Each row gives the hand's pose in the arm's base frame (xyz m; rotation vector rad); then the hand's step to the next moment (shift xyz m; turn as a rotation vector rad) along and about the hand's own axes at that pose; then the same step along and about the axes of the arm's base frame.
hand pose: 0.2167 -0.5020 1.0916 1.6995 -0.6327 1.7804
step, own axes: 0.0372 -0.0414 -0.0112 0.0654 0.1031 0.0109
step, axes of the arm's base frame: 0.0206 0.0407 0.0338 -0.0649 -0.0750 0.0720
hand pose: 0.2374 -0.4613 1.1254 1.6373 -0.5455 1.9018
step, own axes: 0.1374 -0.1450 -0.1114 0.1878 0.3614 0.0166
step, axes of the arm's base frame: -0.0022 0.2015 0.1082 -0.2401 -0.2555 0.2080
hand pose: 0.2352 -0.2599 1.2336 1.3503 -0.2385 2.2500
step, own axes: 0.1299 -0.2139 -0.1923 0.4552 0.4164 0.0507
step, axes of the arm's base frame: -0.0917 0.3020 -0.0046 -0.3433 -0.2286 0.4616
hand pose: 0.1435 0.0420 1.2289 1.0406 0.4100 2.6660
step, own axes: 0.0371 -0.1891 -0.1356 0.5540 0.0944 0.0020
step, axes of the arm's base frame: -0.0956 0.1651 -0.1383 -0.4061 0.0949 0.3767
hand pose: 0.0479 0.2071 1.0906 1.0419 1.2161 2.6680
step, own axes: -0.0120 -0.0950 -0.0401 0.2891 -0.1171 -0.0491
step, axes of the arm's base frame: -0.0366 0.0360 -0.0902 -0.2806 0.1319 0.0599
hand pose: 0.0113 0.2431 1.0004 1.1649 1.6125 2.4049
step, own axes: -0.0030 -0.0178 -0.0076 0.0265 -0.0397 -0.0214
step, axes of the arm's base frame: -0.0089 0.0011 -0.0174 -0.0463 0.0123 -0.0210
